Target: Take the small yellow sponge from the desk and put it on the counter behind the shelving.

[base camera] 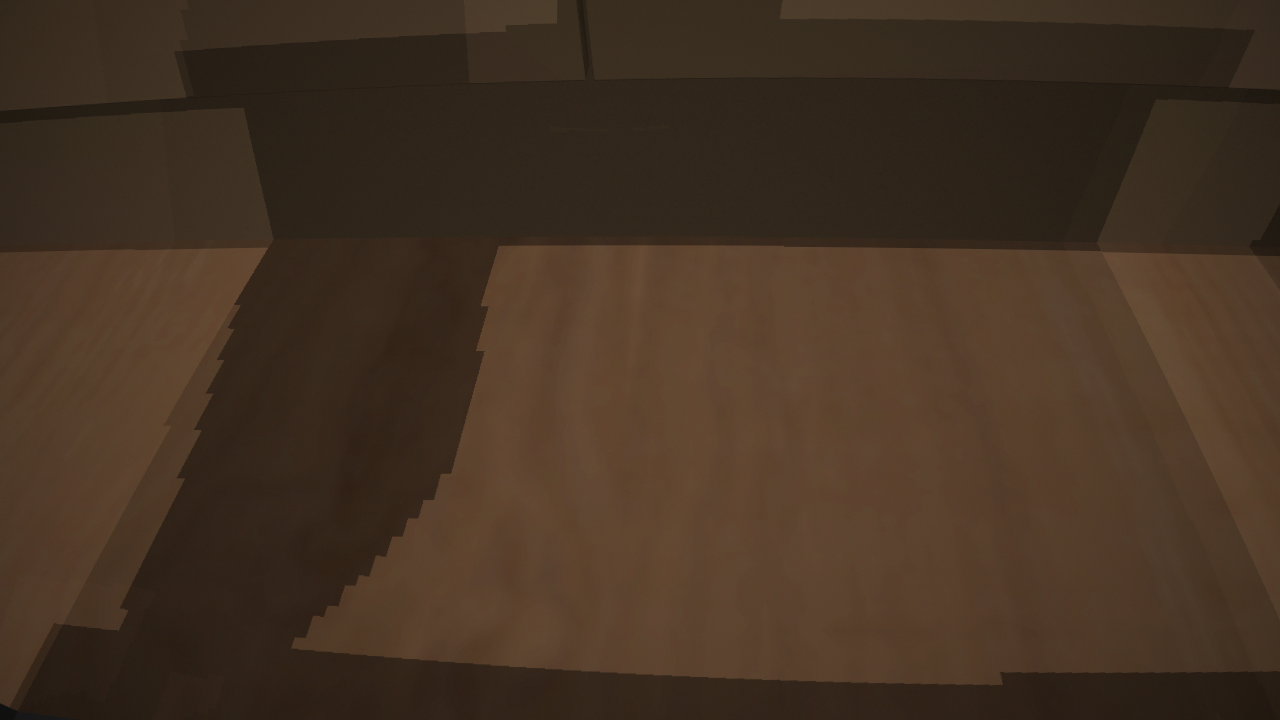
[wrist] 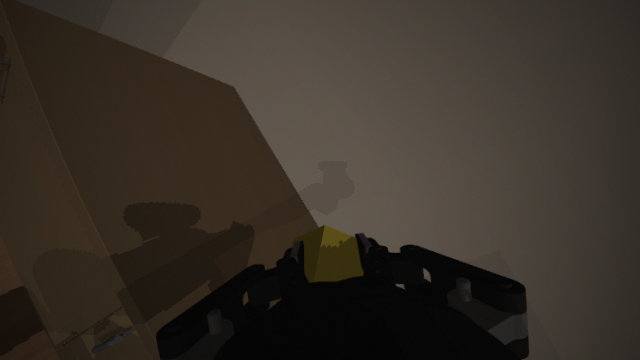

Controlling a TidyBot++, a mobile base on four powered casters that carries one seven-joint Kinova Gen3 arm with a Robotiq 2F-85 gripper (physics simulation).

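Places are measured from the arm's base along level axes (x ahead, y left, z up), in centimetres.
Pixels of known places: gripper, fingertip midpoint: (wrist: 330, 248).
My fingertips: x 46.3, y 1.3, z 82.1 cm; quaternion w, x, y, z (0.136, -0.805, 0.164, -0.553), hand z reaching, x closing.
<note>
For each thing: its top centre in the pictures, then the offset to it from my fingertips. "spot": a spot on its surface instead. Level surfaces: height alone.
- small yellow sponge, top centre: (wrist: 376, 281) dx -2.3, dy -2.7, dz +3.0 cm
- brown counter, surface height: dz -30.7 cm
- wooden floor, surface height: dz -121.8 cm
- handle, surface spot: (wrist: 114, 340) spot: dx -2.9, dy +1.5, dz -41.0 cm
The small yellow sponge (wrist: 332, 257) is between the fingertips at the lower middle of the wrist view. My gripper (wrist: 330, 248) is shut on it, with a black finger on each side. A brown counter (wrist: 150, 125) with a flat top shows at the left of the wrist view, beyond the gripper, against a pale wall. The arm's shadow falls across the counter top and the wall. The sponge appears held clear of the counter top. The desk and the shelving cannot be made out in these views.
In the base view, a cabinet front (base camera: 680, 161) stands across the wooden floor (base camera: 760, 429), close ahead of the base. A thin vertical seam shows near its top. In the wrist view, a handle (wrist: 114, 340) shows on the counter's front at the lower left, and the wall (wrist: 450, 125) rises behind.
</note>
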